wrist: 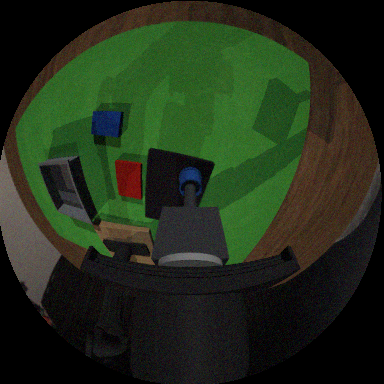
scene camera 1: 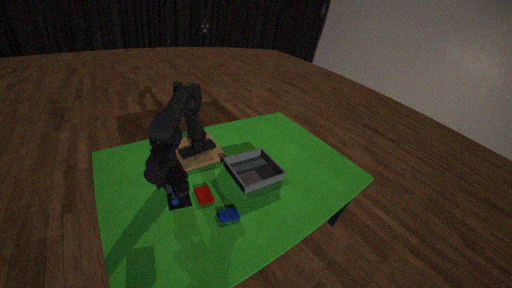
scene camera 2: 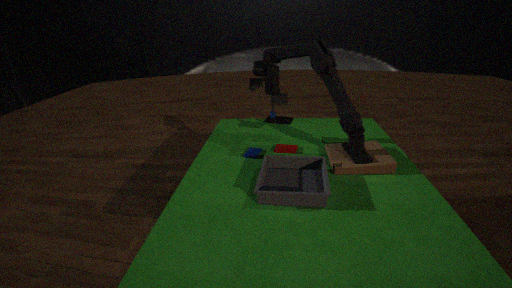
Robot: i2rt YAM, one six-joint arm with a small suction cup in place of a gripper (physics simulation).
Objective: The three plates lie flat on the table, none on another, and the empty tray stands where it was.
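Frame: origin at the arm's base, x ahead, y left, z up, level; metres.
Where they show: hand at its tool point: (wrist: 189,173) (scene camera 1: 175,204) (scene camera 2: 272,119); arm's base at its link origin: (wrist: 124,246) (scene camera 1: 197,149) (scene camera 2: 356,152).
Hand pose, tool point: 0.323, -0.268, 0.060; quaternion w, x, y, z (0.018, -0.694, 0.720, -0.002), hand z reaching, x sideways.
Observation:
Each offset is from my tool point to the centre of the thing, as dx, dy, dz. Level surfaces: height alone.
My suction cup (scene camera 1: 174,201) (scene camera 2: 272,115) (wrist: 190,177) sits on a black plate {-0.028, +0.025, +0.005} (scene camera 1: 184,201) (scene camera 2: 282,120) (wrist: 161,179) and holds it flat, low over the green mat {dz -0.089} (scene camera 1: 315,171) (scene camera 2: 286,243) (wrist: 214,71). I cannot tell whether the plate touches the mat. A red plate {-0.048, +0.150, -0.084} (scene camera 1: 204,195) (scene camera 2: 286,148) (wrist: 128,179) lies flat on the mat just beside it, apart from it. A blue plate {+0.095, +0.179, -0.084} (scene camera 1: 228,215) (scene camera 2: 252,152) (wrist: 106,123) lies flat further out. The grey tray {-0.047, +0.435, -0.064} (scene camera 1: 264,184) (scene camera 2: 291,198) (wrist: 73,211) stands empty beside the arm's base.
The arm stands on a wooden base block (scene camera 1: 196,161) (scene camera 2: 379,165) (wrist: 121,232) on the mat, next to the tray. The mat covers a small table over a wooden floor, and its edge runs close behind the black plate in the second scene view.

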